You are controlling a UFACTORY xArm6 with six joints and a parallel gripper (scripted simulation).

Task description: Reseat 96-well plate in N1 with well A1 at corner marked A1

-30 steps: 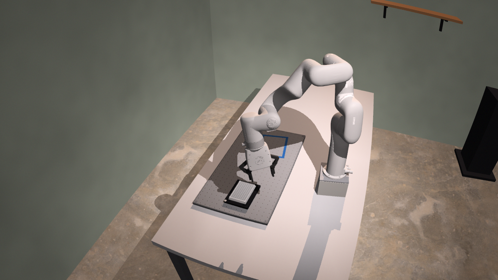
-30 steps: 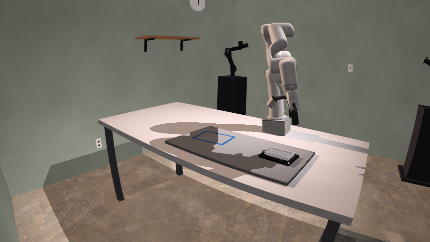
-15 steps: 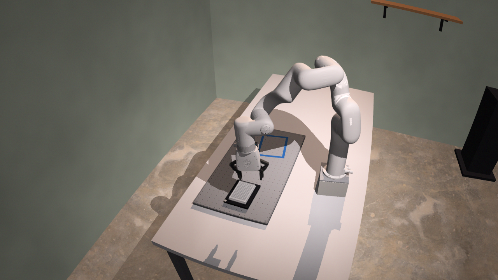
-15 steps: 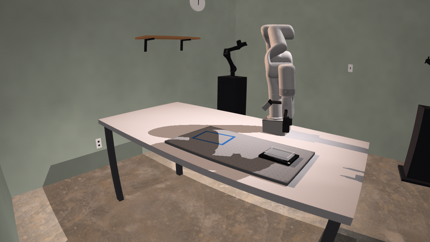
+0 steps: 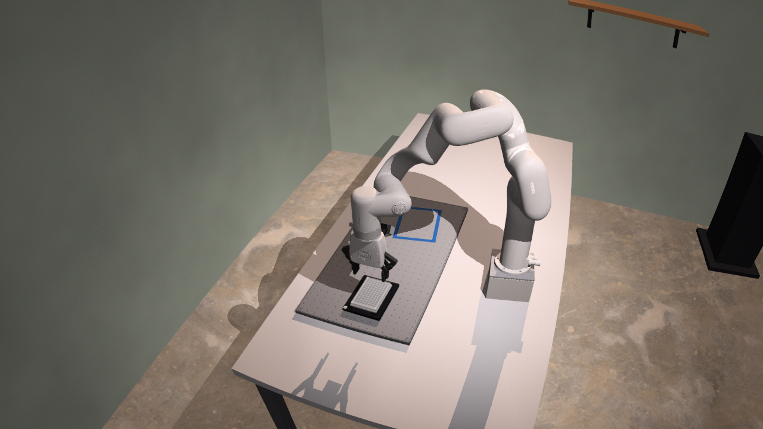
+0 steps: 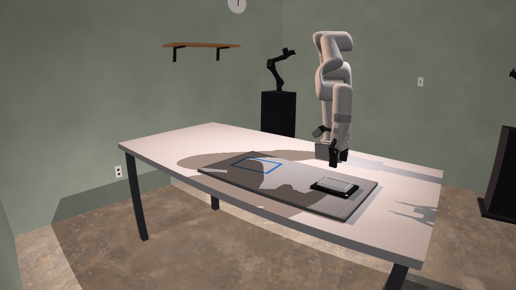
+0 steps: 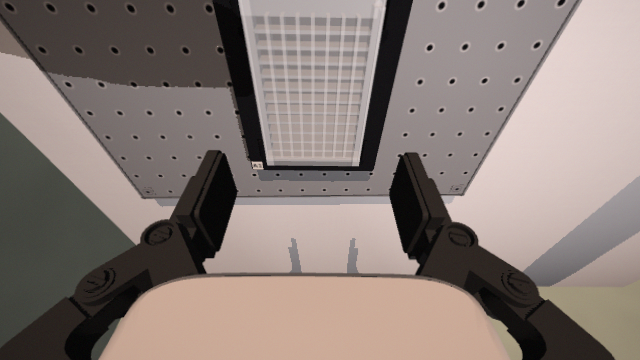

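The clear 96-well plate lies 9 cm below my hand. Also, from my hand: white A1 label: 6 cm ahead, 7 cm to the left, 10 cm below; then black plate nest N1: 10 cm below.
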